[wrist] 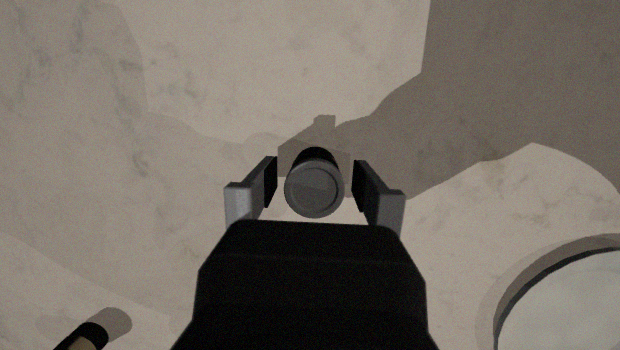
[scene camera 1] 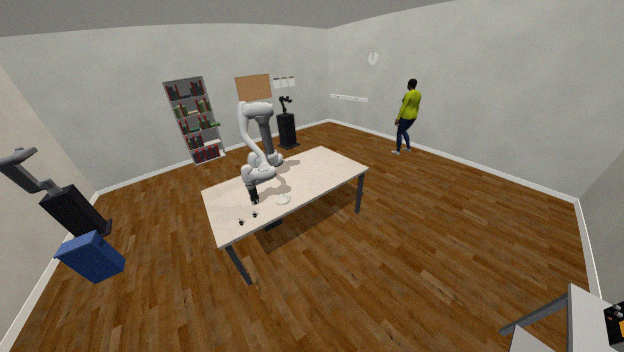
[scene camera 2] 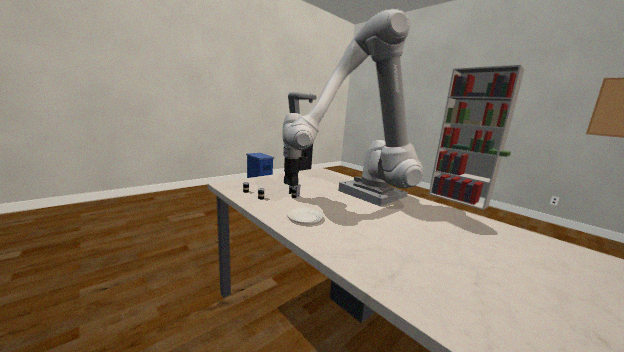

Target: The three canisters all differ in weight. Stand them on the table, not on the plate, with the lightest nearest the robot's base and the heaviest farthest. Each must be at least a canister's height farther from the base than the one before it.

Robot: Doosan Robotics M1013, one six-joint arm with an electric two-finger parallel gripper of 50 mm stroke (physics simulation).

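Seen in the pictures: gripper, fingertip midpoint: (wrist: 314,173) (scene camera 1: 255,202) (scene camera 2: 294,195); arm's base, link origin: (scene camera 2: 373,187).
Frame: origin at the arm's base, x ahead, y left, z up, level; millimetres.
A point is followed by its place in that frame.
Note:
One canister (wrist: 314,187) @(x 388, y -260, z 9 mm) (scene camera 2: 294,193) @(x 400, y -251, z -15 mm), dark with a grey lid, stands upright on the table between the open fingers of my gripper (wrist: 314,173) @(x 391, y -260, z -29 mm) (scene camera 2: 295,191) @(x 391, y -260, z -29 mm); a gap shows on each side of it in the wrist view. A second canister (scene camera 2: 261,194) @(x 542, y -342, z -14 mm) (scene camera 1: 254,214) @(x 548, y -358, z -4 mm) and a third canister (scene camera 2: 246,187) @(x 537, y -471, z -11 mm) (scene camera 1: 241,222) @(x 546, y -483, z -6 mm) stand upright on the table near its far-left end in the scene camera 2 view. Part of a canister (wrist: 85,338) @(x 518, y -474, z -25 mm) also shows at the lower left of the wrist view. The white plate (scene camera 2: 305,216) @(x 539, y -55, z -36 mm) (scene camera 1: 283,199) @(x 547, y -45, z -36 mm) (wrist: 565,300) @(x 521, y -68, z -36 mm) holds no canister. The weights cannot be seen.
The robot's base (scene camera 2: 372,191) @(x 85, y 33, z 3 mm) is on the table (scene camera 2: 425,280) @(x 608, y 458, z -41 mm) behind the canisters. The table's front edge runs past the two outer canisters and the plate. A blue bin (scene camera 1: 92,255) (scene camera 2: 260,165) and a bookshelf (scene camera 2: 511,120) stand away from the table. A person (scene camera 1: 410,107) stands by the far wall.

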